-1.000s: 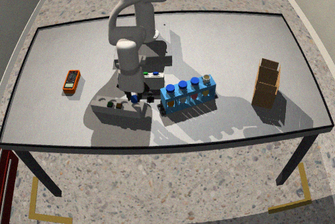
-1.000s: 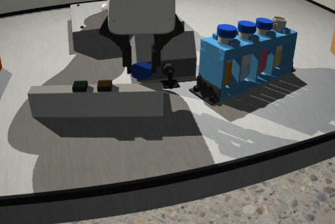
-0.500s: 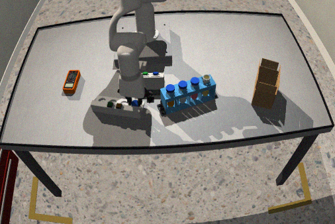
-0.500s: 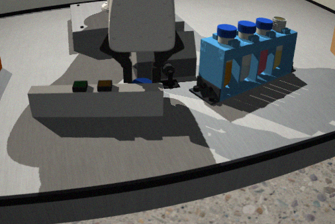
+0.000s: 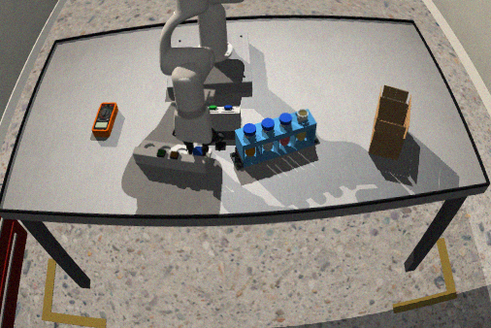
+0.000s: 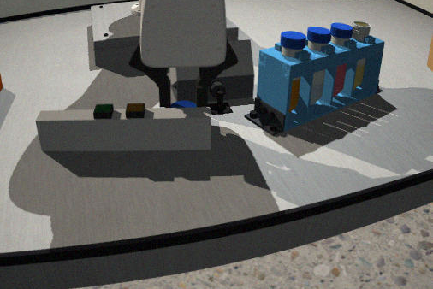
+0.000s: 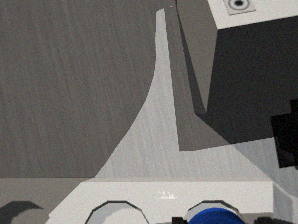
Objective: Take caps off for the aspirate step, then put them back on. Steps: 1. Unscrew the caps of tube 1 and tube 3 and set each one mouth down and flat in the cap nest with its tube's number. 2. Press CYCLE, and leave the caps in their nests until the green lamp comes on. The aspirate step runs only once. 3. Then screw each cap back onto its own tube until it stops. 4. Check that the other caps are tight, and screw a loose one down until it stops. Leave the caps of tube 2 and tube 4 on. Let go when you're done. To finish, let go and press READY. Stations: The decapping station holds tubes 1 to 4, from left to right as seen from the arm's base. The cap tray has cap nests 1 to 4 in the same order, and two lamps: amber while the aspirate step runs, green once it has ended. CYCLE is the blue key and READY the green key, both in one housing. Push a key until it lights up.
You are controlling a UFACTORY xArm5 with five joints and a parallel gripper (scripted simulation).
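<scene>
The blue cap lies 24 cm to the left of my hand, 7 cm above it and 3 cm behind it. Also, from my hand: blue key: 13 cm behind, 9 cm to the left, 2 cm above; green key: 13 cm behind, 4 cm to the left, 2 cm above; grey key housing: 11 cm behind, 6 cm to the left, 1 cm above.
</scene>
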